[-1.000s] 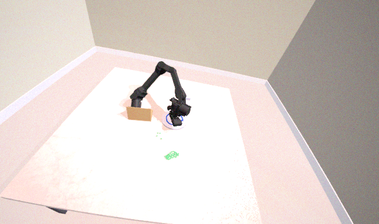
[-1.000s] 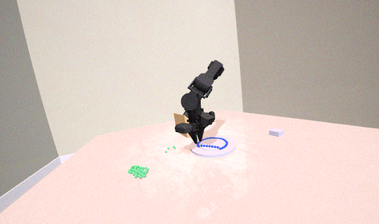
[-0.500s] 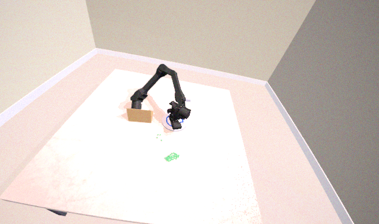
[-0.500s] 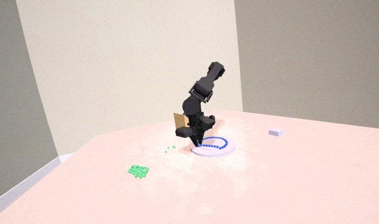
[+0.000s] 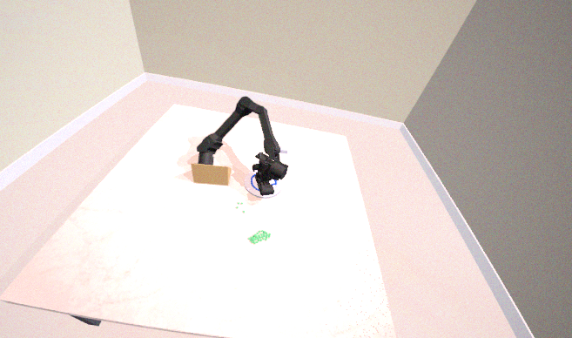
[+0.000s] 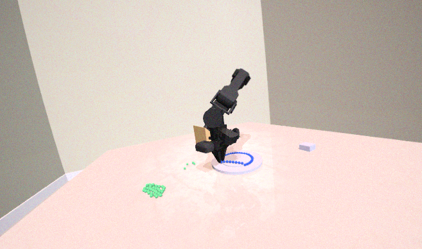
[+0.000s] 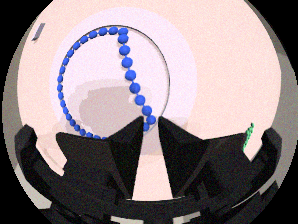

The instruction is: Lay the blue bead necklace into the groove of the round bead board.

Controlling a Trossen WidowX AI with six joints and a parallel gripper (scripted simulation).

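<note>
Right now my gripper tip is 1 cm short of the round white bead board, 6 cm to the right of it and 1 cm above it. Round my gripper tip: small grey block 12 cm ahead, 36 cm to the left.
</note>
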